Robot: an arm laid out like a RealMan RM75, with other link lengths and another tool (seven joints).
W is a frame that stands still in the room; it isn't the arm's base.
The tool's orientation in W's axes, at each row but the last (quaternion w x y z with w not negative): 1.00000 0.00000 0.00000 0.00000; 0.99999 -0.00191 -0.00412 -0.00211; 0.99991 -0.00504 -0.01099 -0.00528; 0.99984 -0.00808 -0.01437 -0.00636; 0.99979 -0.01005 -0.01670 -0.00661; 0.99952 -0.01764 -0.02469 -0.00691; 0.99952 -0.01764 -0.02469 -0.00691; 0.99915 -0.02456 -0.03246 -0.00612; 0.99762 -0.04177 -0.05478 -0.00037; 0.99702 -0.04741 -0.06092 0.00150
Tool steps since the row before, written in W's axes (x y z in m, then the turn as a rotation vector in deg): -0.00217 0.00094 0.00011 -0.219 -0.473 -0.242; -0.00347 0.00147 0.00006 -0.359 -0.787 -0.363; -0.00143 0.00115 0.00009 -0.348 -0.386 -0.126; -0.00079 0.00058 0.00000 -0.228 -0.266 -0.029; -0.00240 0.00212 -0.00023 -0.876 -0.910 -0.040; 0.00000 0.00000 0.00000 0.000 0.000 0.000; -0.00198 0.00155 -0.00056 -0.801 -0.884 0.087; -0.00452 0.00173 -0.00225 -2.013 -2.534 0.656; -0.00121 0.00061 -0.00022 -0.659 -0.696 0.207; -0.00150 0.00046 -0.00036 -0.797 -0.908 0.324
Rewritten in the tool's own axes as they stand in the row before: -0.00217 0.00094 0.00011 -0.219 -0.473 -0.242; -0.00348 0.00146 0.00009 -0.359 -0.787 -0.363; -0.00144 0.00113 0.00013 -0.347 -0.388 -0.122; -0.00080 0.00057 0.00003 -0.225 -0.268 -0.027; -0.00243 0.00209 -0.00011 -0.865 -0.921 -0.029; 0.00000 0.00000 0.00000 0.000 0.000 0.000; -0.00203 0.00154 -0.00041 -0.784 -0.898 0.095; -0.00468 0.00177 -0.00187 -1.939 -2.591 0.658; -0.00122 0.00062 -0.00003 -0.635 -0.714 0.219; -0.00153 0.00049 -0.00013 -0.760 -0.937 0.331
